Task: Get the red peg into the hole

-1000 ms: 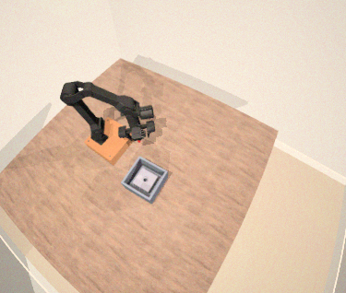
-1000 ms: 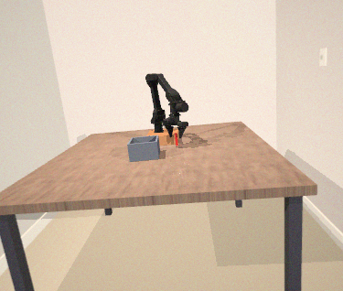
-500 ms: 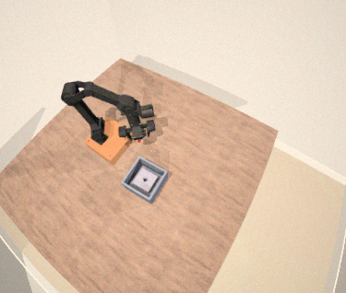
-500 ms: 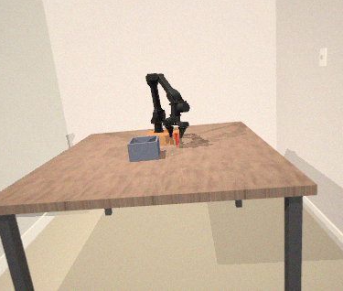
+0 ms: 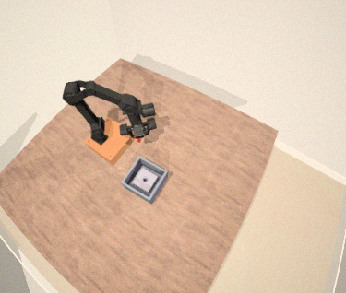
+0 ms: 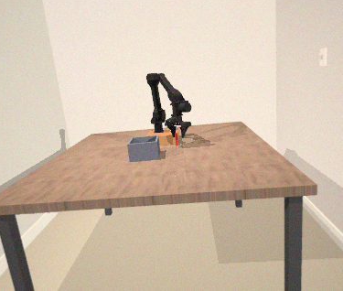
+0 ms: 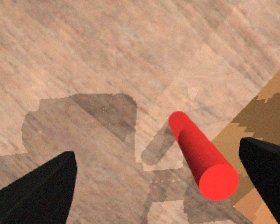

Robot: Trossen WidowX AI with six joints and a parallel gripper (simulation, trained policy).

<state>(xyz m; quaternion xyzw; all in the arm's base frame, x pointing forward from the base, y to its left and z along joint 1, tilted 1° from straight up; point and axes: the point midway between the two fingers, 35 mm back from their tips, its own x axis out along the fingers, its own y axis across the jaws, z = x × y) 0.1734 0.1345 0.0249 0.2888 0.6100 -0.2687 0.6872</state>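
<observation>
The red peg lies 10 mm to the right of my gripper tip, 10 mm below it and 10 mm behind it. The rest, counted from my gripper tip: grey box 190 mm to the right, 160 mm ahead, 30 mm below; then pale plate 190 mm to the right, 160 mm ahead, 10 mm below.
</observation>
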